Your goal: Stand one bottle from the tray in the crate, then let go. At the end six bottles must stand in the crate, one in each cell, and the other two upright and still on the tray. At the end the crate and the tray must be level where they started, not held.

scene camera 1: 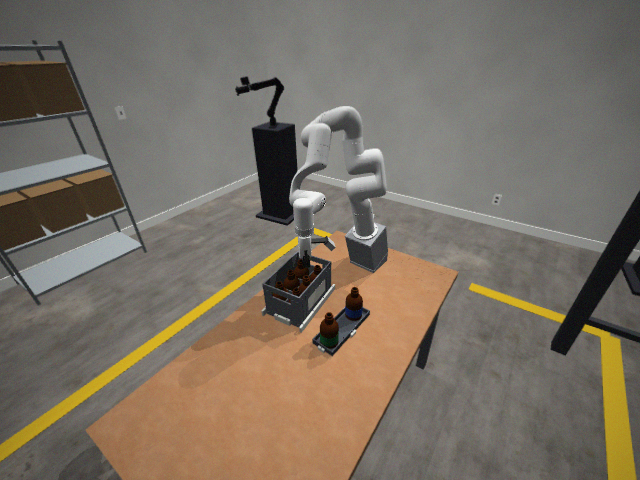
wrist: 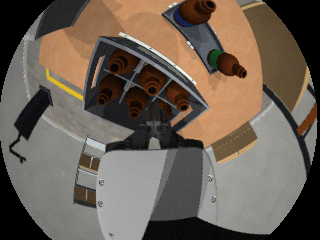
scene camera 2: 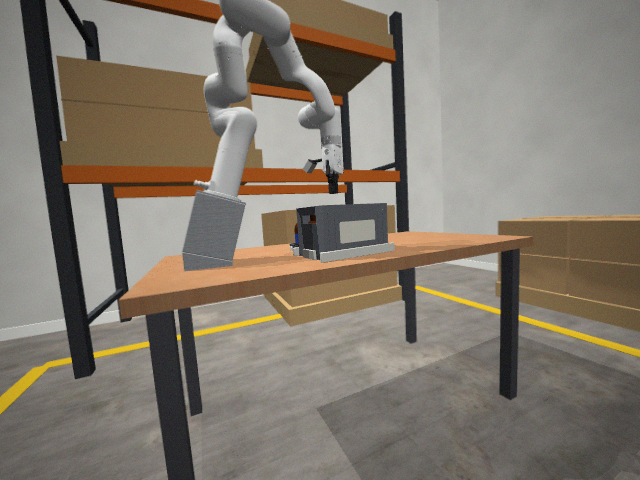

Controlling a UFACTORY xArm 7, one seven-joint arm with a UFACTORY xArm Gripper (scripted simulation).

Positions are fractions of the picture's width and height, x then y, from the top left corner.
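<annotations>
There is a crate that I see in scene camera 1 (0.46, 0.65). The crate is there for me in the wrist view (0.36, 0.46) too, and when I look for the crate in scene camera 2 (0.53, 0.47), I find it.
</annotations>
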